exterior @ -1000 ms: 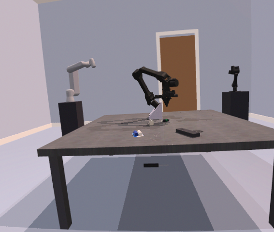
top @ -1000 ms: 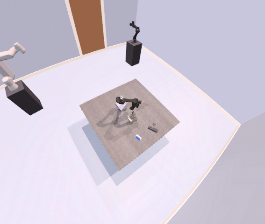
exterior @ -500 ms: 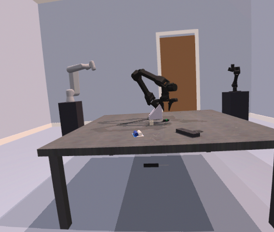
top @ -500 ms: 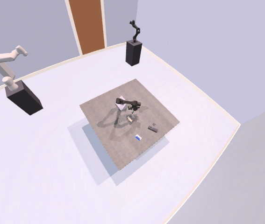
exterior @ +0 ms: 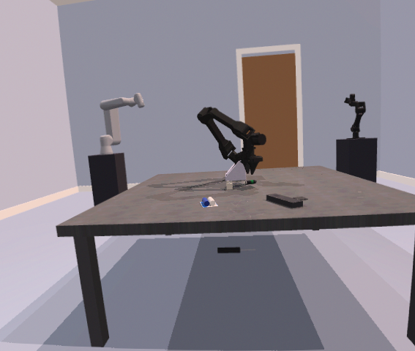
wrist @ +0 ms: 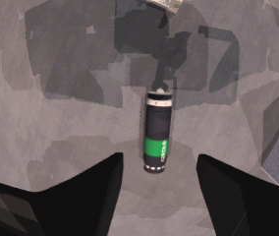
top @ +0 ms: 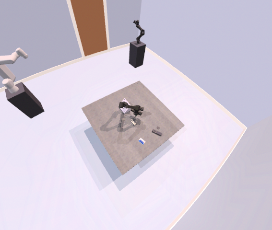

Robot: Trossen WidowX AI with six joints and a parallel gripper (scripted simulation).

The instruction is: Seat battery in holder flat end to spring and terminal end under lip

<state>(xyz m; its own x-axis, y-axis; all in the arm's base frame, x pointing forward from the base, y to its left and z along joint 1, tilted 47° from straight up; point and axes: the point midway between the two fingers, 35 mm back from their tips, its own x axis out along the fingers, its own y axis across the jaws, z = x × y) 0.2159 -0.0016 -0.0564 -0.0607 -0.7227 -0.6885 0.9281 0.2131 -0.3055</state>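
Right now the battery is 40 mm below my gripper tip. The rest, counted from my gripper tip: flat black block: 450 mm ahead, 70 mm to the left, 40 mm below.
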